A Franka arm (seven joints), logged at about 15 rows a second.
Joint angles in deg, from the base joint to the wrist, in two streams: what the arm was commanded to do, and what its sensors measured. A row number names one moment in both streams.
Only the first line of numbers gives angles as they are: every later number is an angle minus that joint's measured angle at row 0.
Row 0, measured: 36.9, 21.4, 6.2, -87.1, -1.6, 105.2, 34.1
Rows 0 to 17, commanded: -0.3, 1.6, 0.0, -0.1, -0.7, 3.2, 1.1; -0.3, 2.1, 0.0, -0.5, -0.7, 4.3, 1.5; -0.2, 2.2, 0.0, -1.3, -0.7, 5.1, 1.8; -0.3, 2.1, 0.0, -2.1, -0.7, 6.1, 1.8; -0.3, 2.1, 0.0, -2.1, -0.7, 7.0, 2.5; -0.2, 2.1, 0.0, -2.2, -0.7, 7.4, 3.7; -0.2, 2.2, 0.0, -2.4, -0.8, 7.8, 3.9; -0.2, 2.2, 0.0, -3.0, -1.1, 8.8, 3.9; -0.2, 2.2, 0.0, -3.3, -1.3, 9.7, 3.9; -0.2, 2.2, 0.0, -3.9, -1.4, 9.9, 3.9; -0.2, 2.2, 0.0, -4.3, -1.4, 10.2, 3.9; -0.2, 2.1, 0.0, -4.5, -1.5, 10.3, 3.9; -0.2, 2.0, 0.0, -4.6, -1.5, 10.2, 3.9; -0.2, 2.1, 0.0, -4.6, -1.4, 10.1, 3.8; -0.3, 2.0, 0.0, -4.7, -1.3, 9.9, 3.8; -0.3, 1.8, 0.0, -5.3, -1.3, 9.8, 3.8; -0.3, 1.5, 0.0, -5.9, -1.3, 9.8, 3.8; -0.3, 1.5, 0.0, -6.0, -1.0, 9.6, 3.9
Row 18, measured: 0.0, 2.5, -0.3, -2.6, -0.2, 8.4, 2.5
